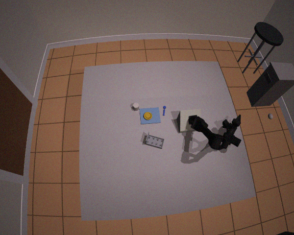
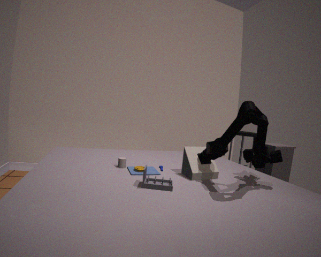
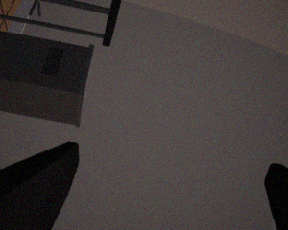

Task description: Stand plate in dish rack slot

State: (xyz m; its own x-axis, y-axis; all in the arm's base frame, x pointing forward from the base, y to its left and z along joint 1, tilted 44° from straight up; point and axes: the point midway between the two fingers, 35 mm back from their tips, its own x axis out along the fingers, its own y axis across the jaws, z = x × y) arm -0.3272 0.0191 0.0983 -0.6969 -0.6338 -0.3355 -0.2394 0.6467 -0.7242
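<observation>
My gripper tip is 66 cm short of the yellow plate, 17 cm to the left of it and 15 cm above it. Also, from my gripper tip: blue mat: 64 cm ahead, 17 cm to the right, 17 cm below; blue spoon: 52 cm ahead, 21 cm to the right, 17 cm below; grey dish rack: 64 cm ahead, 15 cm below, 4 cm to the left.
</observation>
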